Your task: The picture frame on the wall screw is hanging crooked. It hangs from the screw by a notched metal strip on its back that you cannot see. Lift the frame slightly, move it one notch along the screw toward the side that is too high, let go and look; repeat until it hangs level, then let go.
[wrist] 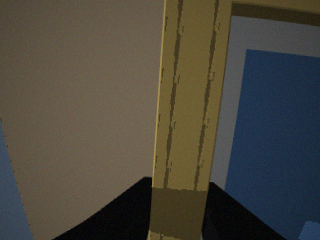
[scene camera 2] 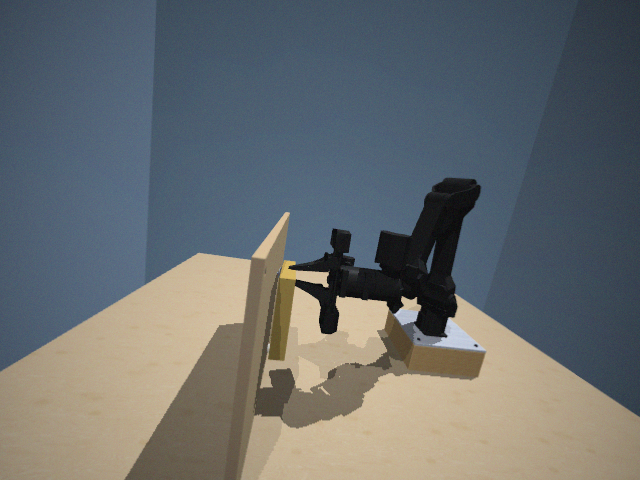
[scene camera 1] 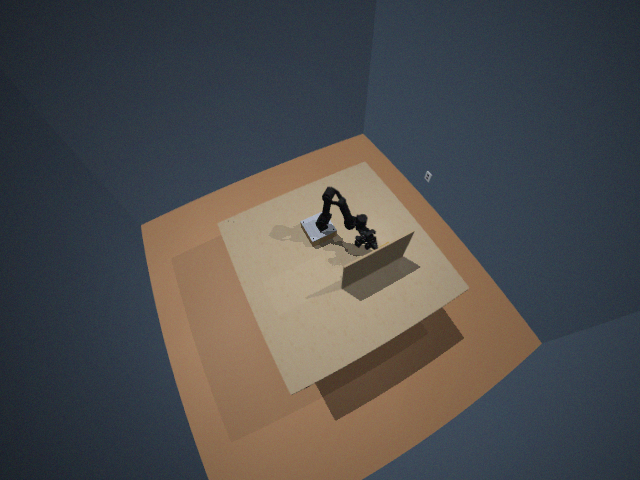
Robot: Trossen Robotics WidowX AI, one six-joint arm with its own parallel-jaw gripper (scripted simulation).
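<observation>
My gripper (scene camera 2: 287, 273) (wrist: 177, 189) is holding a picture frame (scene camera 2: 277, 348) (wrist: 230, 109), so both the gripper and the frame can be seen from the wrist as well. There is a wooden wall panel (scene camera 1: 356, 270) here too.
</observation>
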